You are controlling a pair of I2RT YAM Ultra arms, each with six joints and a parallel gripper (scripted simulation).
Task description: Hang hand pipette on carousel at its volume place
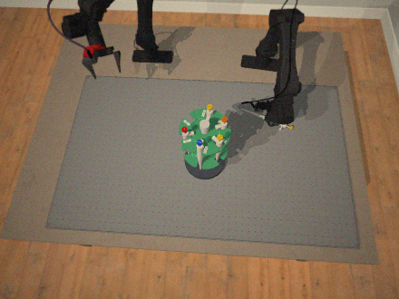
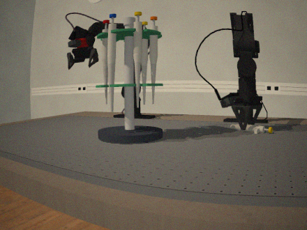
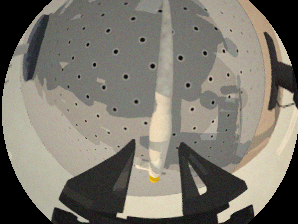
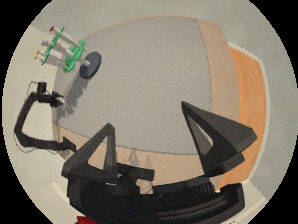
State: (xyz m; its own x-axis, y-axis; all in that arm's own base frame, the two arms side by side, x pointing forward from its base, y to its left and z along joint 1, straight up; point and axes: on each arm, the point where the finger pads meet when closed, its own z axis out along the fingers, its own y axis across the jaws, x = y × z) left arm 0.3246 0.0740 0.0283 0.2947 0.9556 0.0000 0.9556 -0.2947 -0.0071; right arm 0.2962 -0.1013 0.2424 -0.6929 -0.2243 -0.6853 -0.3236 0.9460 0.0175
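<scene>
The pipette lies 30 mm to the right of my left hand and 10 mm below it.
</scene>
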